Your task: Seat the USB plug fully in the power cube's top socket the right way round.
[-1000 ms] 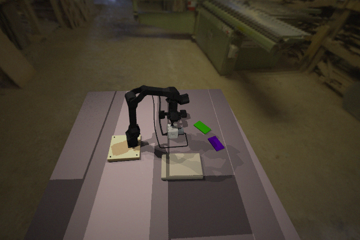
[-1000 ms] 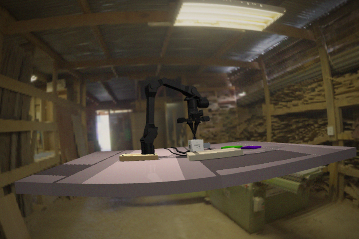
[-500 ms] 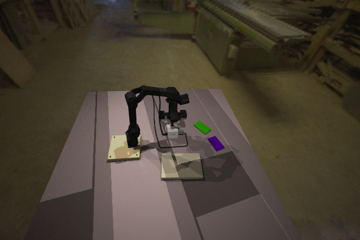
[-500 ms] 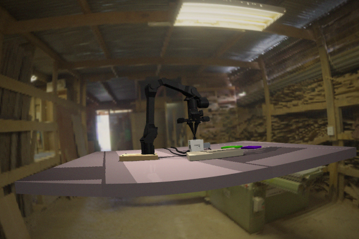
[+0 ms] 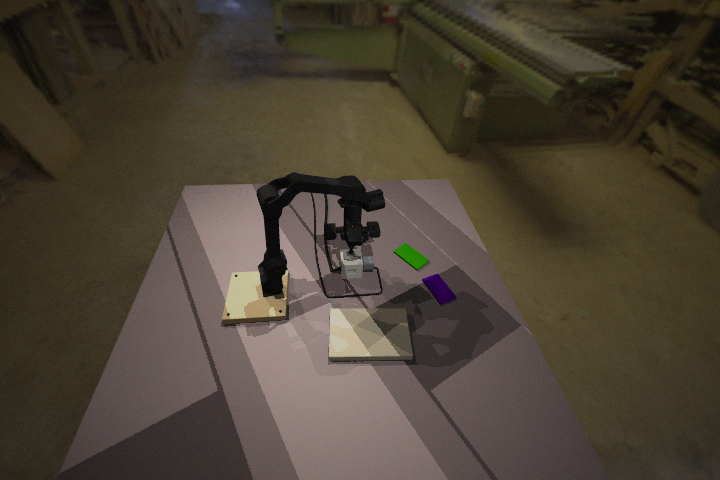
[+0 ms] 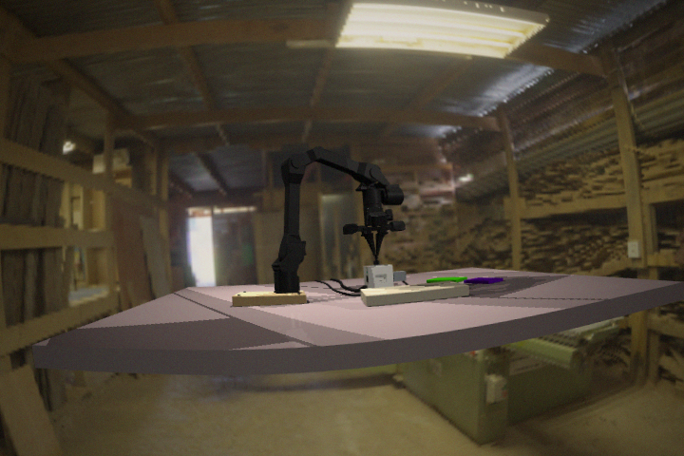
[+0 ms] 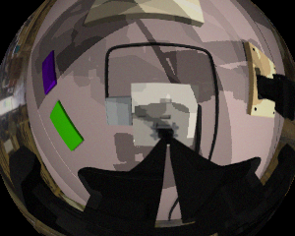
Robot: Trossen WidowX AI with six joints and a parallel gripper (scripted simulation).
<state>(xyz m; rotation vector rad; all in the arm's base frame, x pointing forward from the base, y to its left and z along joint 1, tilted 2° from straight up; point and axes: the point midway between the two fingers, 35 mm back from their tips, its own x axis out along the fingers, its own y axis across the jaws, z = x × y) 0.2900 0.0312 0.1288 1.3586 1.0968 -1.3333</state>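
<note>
Now: the USB plug 20 mm below my gripper tip. The rest, counted from my gripper tip: pale flat slab 20 mm behind, 290 mm to the right, 90 mm below; purple block 280 mm ahead, 190 mm to the right, 100 mm below; green block 250 mm ahead, 10 mm to the right, 100 mm below.
</note>
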